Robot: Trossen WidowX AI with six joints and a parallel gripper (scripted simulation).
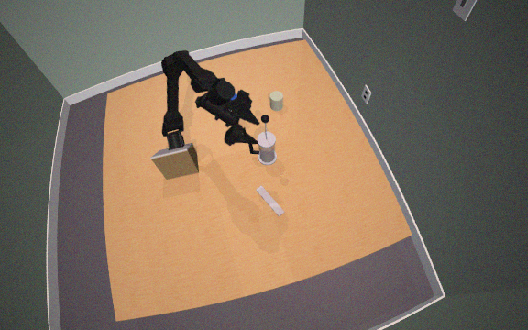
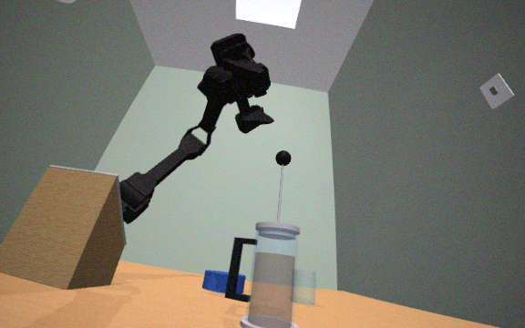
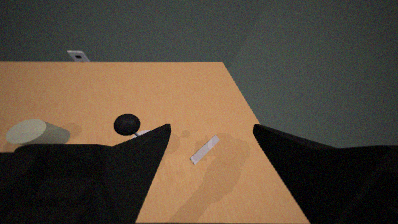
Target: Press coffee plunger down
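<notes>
Right now the coffee press is 30 mm ahead of my gripper tip, 100 mm to the left of it and 200 mm below it.
</notes>
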